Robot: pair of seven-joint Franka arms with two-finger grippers.
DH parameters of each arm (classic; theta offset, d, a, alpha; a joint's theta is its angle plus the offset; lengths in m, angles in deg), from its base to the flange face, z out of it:
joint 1: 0 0.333 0 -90
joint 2: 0 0 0 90
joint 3: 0 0.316 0.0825 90
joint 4: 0 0 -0.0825 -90
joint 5: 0 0.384 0 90
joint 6: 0 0 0.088 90
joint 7: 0 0.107 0 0
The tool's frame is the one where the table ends.
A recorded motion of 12 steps. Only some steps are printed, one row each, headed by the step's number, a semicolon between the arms.
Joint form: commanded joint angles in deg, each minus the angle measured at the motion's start. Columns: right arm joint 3, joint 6, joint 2, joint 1, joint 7, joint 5, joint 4; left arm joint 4, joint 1, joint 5, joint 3, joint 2, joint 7, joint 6.
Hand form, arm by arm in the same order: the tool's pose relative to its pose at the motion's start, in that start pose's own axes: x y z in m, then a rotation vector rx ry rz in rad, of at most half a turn. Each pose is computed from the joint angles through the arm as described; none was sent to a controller.
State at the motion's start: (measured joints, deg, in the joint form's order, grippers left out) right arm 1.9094 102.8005 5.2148 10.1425 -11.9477 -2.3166 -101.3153; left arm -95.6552 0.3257 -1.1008 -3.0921 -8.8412 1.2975 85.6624
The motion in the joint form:
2: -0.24 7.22 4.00 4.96 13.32 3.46 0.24; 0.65 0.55 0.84 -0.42 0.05 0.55 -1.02
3: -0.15 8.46 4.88 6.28 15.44 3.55 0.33; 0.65 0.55 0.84 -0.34 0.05 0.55 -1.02
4: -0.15 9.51 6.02 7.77 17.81 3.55 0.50; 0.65 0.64 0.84 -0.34 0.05 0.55 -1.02
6: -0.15 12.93 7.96 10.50 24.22 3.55 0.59; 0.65 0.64 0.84 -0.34 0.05 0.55 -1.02
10: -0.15 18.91 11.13 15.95 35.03 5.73 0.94; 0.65 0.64 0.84 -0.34 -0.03 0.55 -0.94
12: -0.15 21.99 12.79 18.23 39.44 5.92 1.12; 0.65 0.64 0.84 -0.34 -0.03 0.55 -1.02
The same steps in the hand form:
2: 0.0361 -0.0489 0.0255 0.0510 0.0659 0.1666; -0.0017 -0.0024 -0.0033 0.0154 -0.0078 0.0061
3: 0.0430 -0.0633 0.0314 0.0533 0.0729 0.1800; -0.0017 -0.0031 -0.0033 0.0152 -0.0078 0.0047
4: 0.0501 -0.0788 0.0398 0.0544 0.0733 0.1958; -0.0018 -0.0039 -0.0033 0.0151 -0.0078 0.0032
6: 0.0632 -0.1078 0.0533 0.0600 0.0976 0.2614; -0.0018 -0.0039 -0.0033 0.0151 -0.0078 0.0032
10: 0.0810 -0.1701 0.0731 0.1140 0.1377 0.3742; -0.0021 -0.0039 -0.0041 0.0153 -0.0050 0.0032
12: 0.0879 -0.1963 0.0841 0.1299 0.1587 0.4151; -0.0022 -0.0039 -0.0040 0.0153 -0.0064 0.0032

